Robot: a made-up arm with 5 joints.
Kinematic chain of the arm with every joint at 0, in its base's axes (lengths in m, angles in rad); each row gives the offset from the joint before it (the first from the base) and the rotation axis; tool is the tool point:
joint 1: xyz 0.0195 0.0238 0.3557 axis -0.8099 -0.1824 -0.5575
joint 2: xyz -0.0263 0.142 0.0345 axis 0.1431 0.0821 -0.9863
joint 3: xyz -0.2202 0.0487 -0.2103 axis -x
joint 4: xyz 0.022 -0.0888 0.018 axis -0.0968 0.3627 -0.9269
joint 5: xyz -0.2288 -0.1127 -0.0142 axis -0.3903 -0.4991 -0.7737
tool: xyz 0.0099 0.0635 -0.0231
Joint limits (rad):
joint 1: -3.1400..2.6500
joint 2: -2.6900..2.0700
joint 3: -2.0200..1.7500
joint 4: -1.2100..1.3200
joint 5: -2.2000..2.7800
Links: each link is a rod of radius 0.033 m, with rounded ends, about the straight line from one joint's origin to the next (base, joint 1, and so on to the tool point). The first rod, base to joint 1, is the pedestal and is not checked.
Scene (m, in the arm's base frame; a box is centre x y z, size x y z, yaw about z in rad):
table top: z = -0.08
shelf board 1: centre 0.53 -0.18 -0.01 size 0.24 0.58 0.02 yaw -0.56
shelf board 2: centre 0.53 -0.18 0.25 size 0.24 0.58 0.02 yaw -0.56
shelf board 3: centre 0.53 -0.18 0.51 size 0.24 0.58 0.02 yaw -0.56
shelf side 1: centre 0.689 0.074 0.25 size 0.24 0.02 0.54 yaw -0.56
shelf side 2: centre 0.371 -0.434 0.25 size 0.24 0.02 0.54 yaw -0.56
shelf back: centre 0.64 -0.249 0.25 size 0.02 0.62 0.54 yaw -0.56
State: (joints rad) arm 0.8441 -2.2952 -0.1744 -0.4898 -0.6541
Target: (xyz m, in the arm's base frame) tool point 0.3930 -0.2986 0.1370
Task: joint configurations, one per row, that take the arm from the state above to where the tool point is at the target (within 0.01 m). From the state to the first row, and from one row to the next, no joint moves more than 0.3 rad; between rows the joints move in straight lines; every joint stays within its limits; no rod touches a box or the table.
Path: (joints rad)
1: 0.7138 -2.1098 0.0350 -0.6287 -0.5299
2: 0.5836 -1.9245 0.2445 -0.7676 -0.4058
3: 0.4533 -1.7391 0.4539 -0.9065 -0.2816
4: 0.4082 -1.6693 0.2110 -1.0076 -0.3190
5: 0.3632 -1.5996 -0.0319 -1.1088 -0.3565
6: 0.3182 -1.5298 -0.2748 -1.2100 -0.3940
7: 0.4465 -1.8085 -0.4742 -1.1211 -0.5391
8: 0.5748 -2.0872 -0.6736 -1.0323 -0.6842
9: 0.7031 -2.3660 -0.8730 -0.9434 -0.8294

